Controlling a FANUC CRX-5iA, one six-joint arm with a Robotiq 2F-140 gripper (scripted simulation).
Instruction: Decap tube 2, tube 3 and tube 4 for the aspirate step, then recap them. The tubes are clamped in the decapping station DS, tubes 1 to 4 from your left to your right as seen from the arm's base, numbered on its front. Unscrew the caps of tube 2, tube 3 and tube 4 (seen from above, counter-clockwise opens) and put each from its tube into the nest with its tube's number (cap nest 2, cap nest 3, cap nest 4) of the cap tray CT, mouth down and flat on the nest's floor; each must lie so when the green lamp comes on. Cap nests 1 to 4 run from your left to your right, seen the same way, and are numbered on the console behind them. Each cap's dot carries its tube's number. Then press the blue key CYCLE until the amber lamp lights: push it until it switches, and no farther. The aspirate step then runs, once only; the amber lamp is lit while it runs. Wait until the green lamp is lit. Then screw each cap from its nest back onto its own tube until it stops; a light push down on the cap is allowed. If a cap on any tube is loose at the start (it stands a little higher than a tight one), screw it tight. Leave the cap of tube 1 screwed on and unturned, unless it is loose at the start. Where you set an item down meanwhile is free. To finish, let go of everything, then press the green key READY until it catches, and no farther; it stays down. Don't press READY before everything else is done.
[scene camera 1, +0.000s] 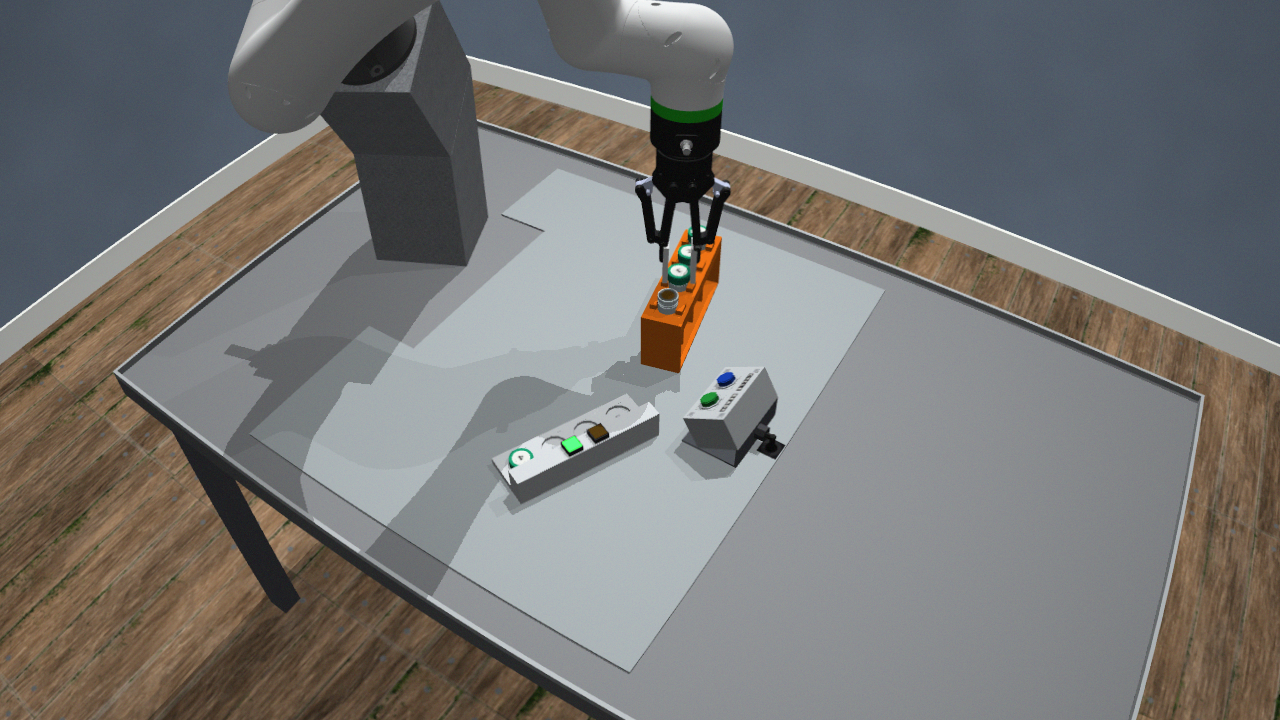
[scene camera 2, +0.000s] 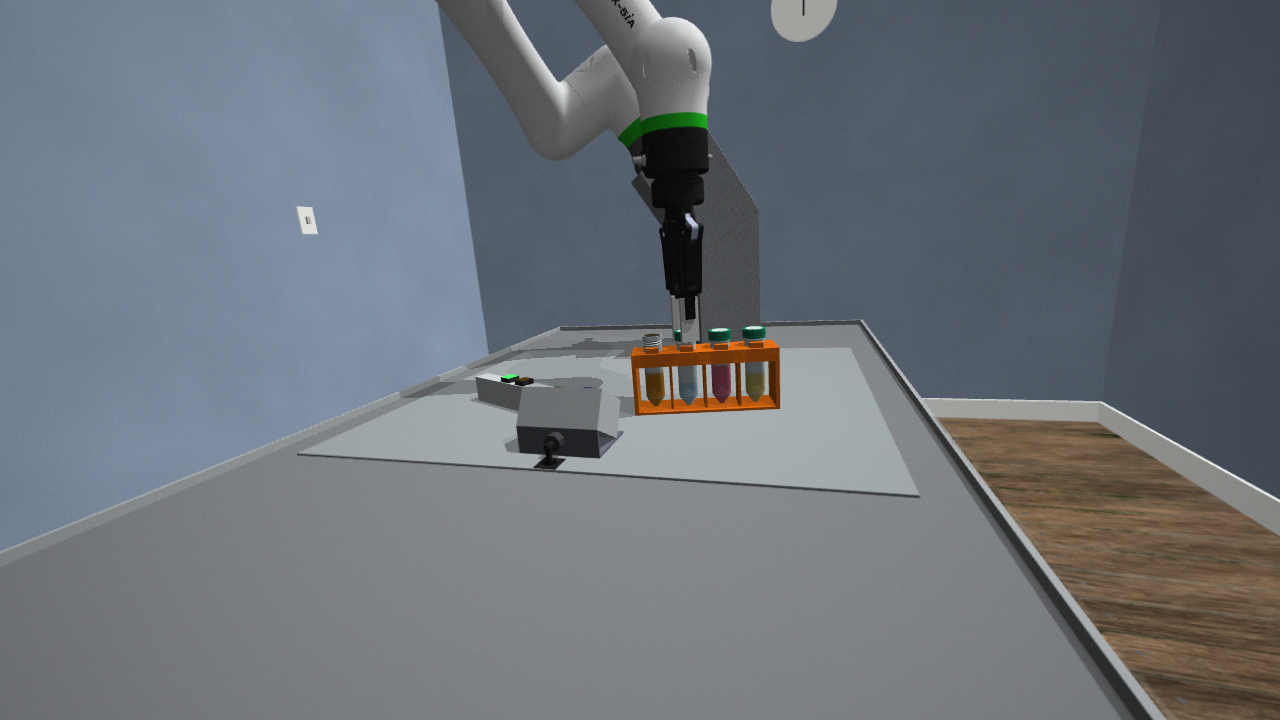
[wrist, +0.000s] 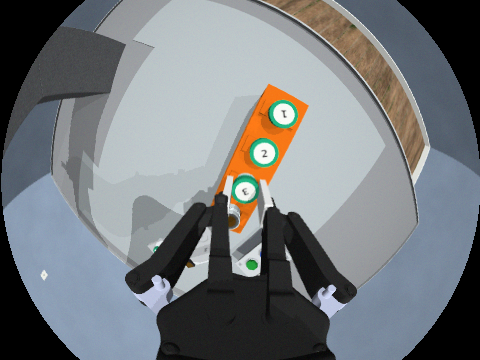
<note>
In view: my gripper (scene camera 2: 685, 338) and a grey key box (wrist: 254, 243).
My gripper also shows in scene camera 1 (scene camera 1: 678, 277) and in the wrist view (wrist: 245, 187).
</note>
